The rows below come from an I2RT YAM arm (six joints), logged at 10 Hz.
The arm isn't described. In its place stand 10 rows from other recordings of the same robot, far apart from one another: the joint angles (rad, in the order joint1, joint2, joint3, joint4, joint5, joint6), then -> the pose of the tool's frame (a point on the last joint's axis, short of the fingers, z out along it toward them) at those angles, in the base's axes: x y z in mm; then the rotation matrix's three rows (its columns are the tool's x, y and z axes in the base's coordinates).
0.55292, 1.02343, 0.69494, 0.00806, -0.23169, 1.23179 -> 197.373, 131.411, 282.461; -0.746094, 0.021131, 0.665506; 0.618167, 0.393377, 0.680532; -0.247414, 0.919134, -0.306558
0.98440, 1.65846, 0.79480, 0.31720, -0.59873, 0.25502 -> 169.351, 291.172, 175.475; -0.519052, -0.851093, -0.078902; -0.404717, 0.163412, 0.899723; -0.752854, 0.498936, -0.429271
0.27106, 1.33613, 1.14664, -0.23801, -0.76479, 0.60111 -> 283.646, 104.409, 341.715; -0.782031, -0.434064, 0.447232; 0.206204, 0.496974, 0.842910; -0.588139, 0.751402, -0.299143
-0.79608, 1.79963, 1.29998, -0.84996, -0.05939, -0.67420 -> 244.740, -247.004, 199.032; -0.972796, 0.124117, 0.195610; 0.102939, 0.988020, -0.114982; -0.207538, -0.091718, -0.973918
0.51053, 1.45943, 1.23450, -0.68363, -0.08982, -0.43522 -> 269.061, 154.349, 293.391; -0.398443, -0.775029, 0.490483; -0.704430, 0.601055, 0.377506; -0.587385, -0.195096, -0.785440
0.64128, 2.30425, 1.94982, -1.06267, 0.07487, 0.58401 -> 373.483, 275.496, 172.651; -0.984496, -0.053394, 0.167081; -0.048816, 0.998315, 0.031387; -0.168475, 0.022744, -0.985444
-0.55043, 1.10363, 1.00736, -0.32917, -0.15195, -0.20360 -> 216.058, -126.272, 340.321; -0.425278, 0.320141, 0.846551; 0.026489, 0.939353, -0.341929; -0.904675, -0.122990, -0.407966
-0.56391, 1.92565, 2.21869, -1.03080, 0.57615, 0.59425 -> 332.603, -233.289, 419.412; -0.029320, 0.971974, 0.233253; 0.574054, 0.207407, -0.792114; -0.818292, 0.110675, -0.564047
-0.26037, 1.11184, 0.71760, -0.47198, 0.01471, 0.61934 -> 215.622, -57.987, 227.974; -0.444694, 0.644462, 0.622025; 0.719156, 0.670877, -0.180941; -0.533912, 0.366870, -0.761804
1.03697, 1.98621, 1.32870, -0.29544, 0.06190, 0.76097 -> 215.900, 360.944, 163.526; -0.880320, -0.322983, 0.347445; -0.136656, 0.874033, 0.466252; -0.454270, 0.362971, -0.813567
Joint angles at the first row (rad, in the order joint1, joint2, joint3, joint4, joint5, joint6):
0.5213, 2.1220, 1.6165, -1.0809, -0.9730, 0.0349
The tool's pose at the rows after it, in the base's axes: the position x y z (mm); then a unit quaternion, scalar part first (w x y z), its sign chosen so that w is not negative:
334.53, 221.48, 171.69, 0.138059, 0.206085, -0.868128, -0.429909
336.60, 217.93, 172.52, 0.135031, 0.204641, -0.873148, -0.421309
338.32, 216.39, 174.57, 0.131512, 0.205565, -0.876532, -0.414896
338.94, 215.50, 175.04, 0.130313, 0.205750, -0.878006, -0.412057
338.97, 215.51, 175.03, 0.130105, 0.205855, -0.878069, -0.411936
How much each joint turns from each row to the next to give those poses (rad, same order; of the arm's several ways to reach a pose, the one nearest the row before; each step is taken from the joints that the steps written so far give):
-0.0080, 0.0152, 0.0011, -0.0118, 0.0367, -0.0088
-0.0092, 0.0000, 0.0057, -0.0115, 0.0206, -0.0057
-0.0045, 0.0000, 0.0104, -0.0106, 0.0160, -0.0046
-0.0024, 0.0000, 0.0027, -0.0039, 0.0069, -0.0023
0.0000, 0.0000, -0.0001, 0.0004, 0.0003, 0.0000

